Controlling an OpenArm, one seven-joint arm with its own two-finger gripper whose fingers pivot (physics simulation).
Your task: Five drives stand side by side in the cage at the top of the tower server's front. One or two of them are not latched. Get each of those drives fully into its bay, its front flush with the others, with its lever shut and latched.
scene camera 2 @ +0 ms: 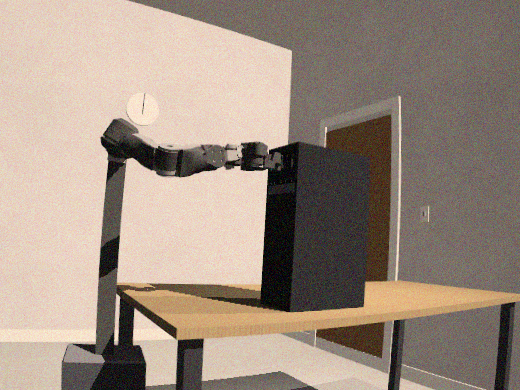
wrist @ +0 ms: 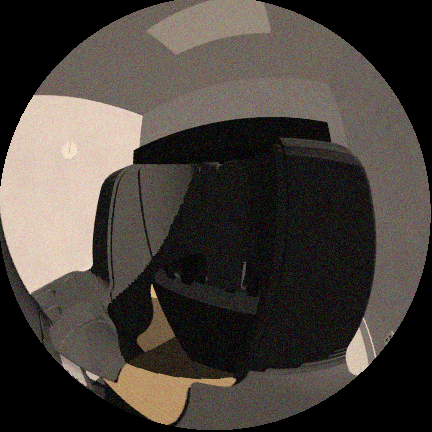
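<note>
The black tower server (scene camera 2: 330,230) (wrist: 235,137) stands upright on the table. Its drive cage (scene camera 2: 290,172) is at the top of the front, above a grey strip (scene camera 2: 281,189) (wrist: 210,296). My gripper (scene camera 2: 278,161) (wrist: 230,227) is shut and empty, with its fingertips at the cage front, touching or very near it. In the wrist view the fingers hide most of the cage. The dark lower ends of some drives (wrist: 192,269) show below them, with a thin pale edge (wrist: 244,275) to their right. Which drives are unlatched, and how the levers stand, cannot be told.
The wooden table (scene camera 2: 400,297) (wrist: 150,395) carries the server, whose shadow falls across the left part of the top. The arm (scene camera 2: 170,160) reaches in level from its post (scene camera 2: 110,235) at the left. A brown door (scene camera 2: 380,200) is behind the server, and a round clock (scene camera 2: 142,108) (wrist: 69,150) hangs on the pale wall.
</note>
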